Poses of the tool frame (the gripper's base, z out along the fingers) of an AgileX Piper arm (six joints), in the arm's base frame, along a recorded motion.
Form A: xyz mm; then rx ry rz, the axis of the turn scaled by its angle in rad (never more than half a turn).
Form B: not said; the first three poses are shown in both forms.
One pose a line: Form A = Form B
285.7 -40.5 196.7 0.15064 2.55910 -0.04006 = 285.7 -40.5 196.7 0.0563 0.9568 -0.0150 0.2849
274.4 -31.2 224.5 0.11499 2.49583 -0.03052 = 274.4 -31.2 224.5 0.0437 0.9477 -0.0116 0.3160
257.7 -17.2 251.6 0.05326 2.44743 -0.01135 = 257.7 -17.2 251.6 0.0205 0.9402 -0.0044 0.3399
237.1 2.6 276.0 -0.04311 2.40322 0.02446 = 237.1 2.6 276.0 -0.0167 0.9325 0.0095 0.3606
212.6 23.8 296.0 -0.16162 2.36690 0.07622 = 212.6 23.8 296.0 -0.0631 0.9246 0.0298 0.3746
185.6 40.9 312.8 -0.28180 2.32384 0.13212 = 185.6 40.9 312.8 -0.1108 0.9135 0.0519 0.3880
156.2 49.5 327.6 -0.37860 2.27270 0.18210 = 156.2 49.5 327.6 -0.1499 0.8998 0.0721 0.4034
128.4 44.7 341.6 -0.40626 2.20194 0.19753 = 128.4 44.7 341.6 -0.1630 0.8834 0.0792 0.4322
